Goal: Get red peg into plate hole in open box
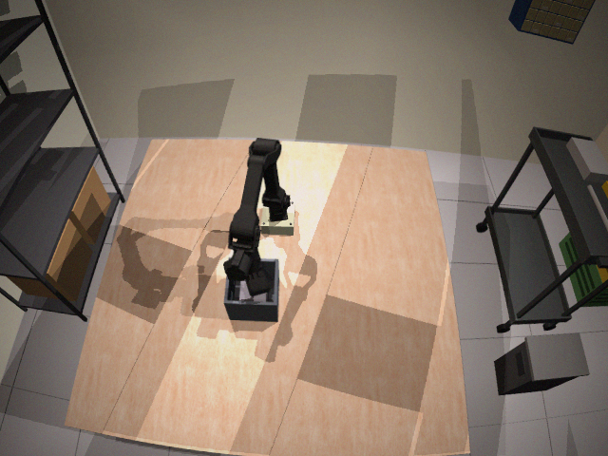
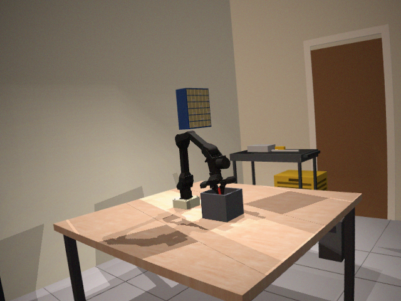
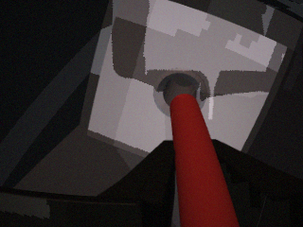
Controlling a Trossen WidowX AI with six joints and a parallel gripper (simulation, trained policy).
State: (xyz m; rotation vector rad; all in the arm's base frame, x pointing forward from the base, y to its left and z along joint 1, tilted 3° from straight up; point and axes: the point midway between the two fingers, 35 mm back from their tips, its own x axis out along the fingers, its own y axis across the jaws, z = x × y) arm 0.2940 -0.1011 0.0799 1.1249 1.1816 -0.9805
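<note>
The red peg is 10 mm to the right of my gripper tip and 20 mm above it. Also, from my gripper tip: plate (10 mm ahead, 10 mm to the right, 50 mm below).
</note>
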